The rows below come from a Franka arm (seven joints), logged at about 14 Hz.
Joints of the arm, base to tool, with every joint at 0 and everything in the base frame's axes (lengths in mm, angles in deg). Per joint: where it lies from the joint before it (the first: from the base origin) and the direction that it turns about. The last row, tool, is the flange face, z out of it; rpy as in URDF.
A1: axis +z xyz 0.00 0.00 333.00
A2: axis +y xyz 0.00 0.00 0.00
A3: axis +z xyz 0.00 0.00 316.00
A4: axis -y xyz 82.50 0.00 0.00
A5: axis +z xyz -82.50 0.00 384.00
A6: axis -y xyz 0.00 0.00 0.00
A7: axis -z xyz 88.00 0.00 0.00
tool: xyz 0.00 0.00 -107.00 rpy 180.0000 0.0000 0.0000
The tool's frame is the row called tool.
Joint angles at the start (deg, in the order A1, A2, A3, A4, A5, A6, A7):
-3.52 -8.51 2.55 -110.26 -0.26 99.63 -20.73
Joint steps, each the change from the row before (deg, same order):
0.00 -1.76 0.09 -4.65 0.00 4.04 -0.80
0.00 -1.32 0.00 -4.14 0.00 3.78 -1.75
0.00 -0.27 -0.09 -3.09 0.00 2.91 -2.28
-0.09 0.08 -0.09 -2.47 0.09 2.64 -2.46
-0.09 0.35 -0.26 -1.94 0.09 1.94 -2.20
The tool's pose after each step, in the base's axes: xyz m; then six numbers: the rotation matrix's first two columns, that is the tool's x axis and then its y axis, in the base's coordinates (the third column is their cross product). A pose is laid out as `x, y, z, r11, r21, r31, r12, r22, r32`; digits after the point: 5 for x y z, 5 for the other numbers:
0.50339, -0.00684, 0.53284, 0.93547, 0.35281, -0.02056, 0.35299, -0.93561, 0.00544
0.49637, -0.00674, 0.51549, 0.92438, 0.38142, -0.00573, 0.38146, -0.92430, 0.01232
0.49271, -0.00763, 0.49652, 0.90905, 0.41667, -0.00472, 0.41669, -0.90896, 0.01260
0.49044, -0.00920, 0.47940, 0.89192, 0.45219, -0.00295, 0.45219, -0.89185, 0.01145
0.48848, -0.01225, 0.46342, 0.87705, 0.48034, -0.00731, 0.48038, -0.87704, 0.00601

